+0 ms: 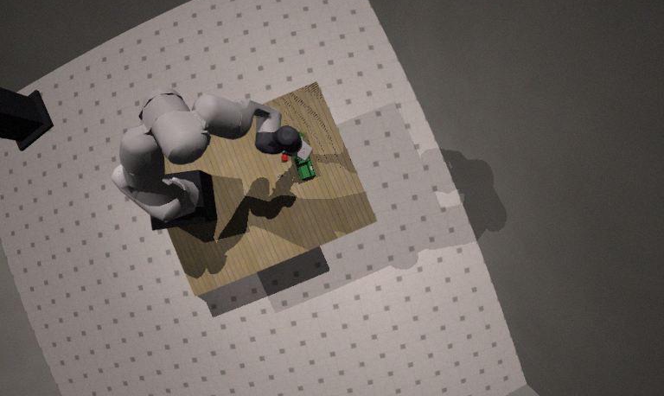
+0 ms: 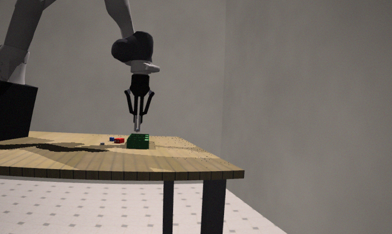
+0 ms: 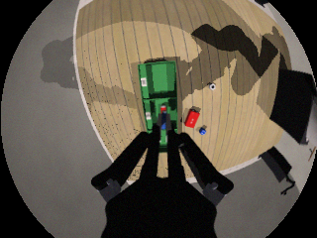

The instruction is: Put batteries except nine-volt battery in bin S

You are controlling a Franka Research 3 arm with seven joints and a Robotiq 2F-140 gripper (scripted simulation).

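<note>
My gripper is now 1 cm short of the green bin row and 7 cm above it. From my hand the other things lie so: grey button cell: 15 cm behind, 3 cm to the right, 8 cm below; then red block-shaped battery: 8 cm behind, 4 cm to the left, 8 cm below; then blue battery: 3 cm below.
</note>
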